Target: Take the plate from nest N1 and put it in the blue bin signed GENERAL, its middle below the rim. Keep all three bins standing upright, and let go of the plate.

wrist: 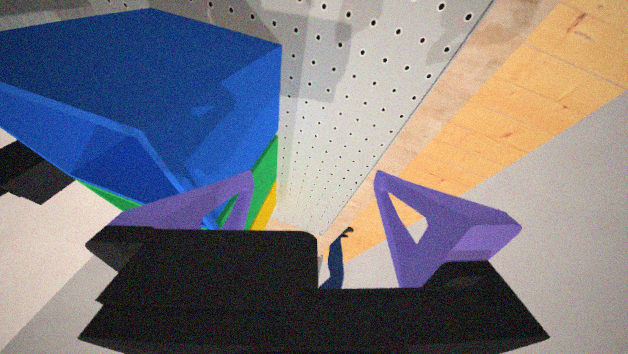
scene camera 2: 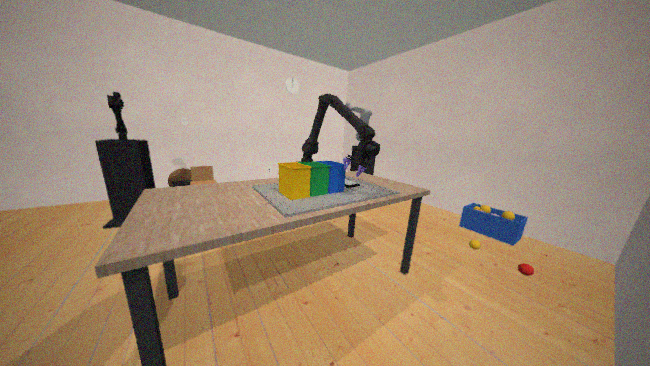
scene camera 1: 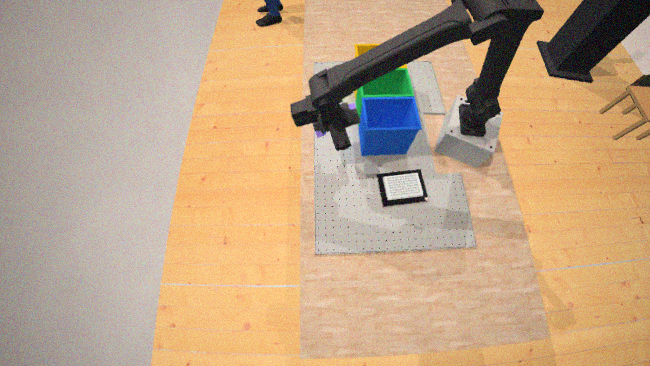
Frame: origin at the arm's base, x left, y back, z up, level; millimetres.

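Seen in the pictures: gripper, fingertip midpoint: (wrist: 313,177) (scene camera 2: 350,173); arm's base, link origin: (scene camera 1: 471,120).
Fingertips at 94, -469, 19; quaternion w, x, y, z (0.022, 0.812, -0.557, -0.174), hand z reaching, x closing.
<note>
Offsets run from my fingertips to a thing's top centre, as dx, dy, dz. Level surfaces: height alone.
A white plate {+141, +240, -113} (scene camera 1: 403,186) (scene camera 2: 352,182) with rows of small dark marks lies flat in a black-framed nest {+141, +240, -124} (scene camera 1: 383,196) on the pegboard; no N1 label is legible. The blue bin {-45, +164, +41} (scene camera 1: 387,142) (scene camera 2: 337,178) (wrist: 110,70) stands upright, and its GENERAL sign is not legible. The green bin {-177, +145, +41} (scene camera 1: 386,84) (scene camera 2: 320,180) (wrist: 265,164) and yellow bin {-309, +127, +41} (scene camera 1: 366,47) (scene camera 2: 294,182) (wrist: 264,211) stand upright in a row behind it. My gripper (scene camera 1: 336,120) (scene camera 2: 353,168) (wrist: 313,177) is open and empty, beside the blue bin and apart from the plate. The plate does not show in the wrist view.
The perforated board {dz -139} (scene camera 1: 345,230) (scene camera 2: 295,209) (wrist: 360,90) lies on the wooden table {dz -152} (scene camera 1: 400,300) (scene camera 2: 200,215). The arm's grey base (scene camera 1: 462,146) stands right of the blue bin in scene view 1. The forearm (scene camera 1: 395,52) passes above the green and yellow bins in that view.
</note>
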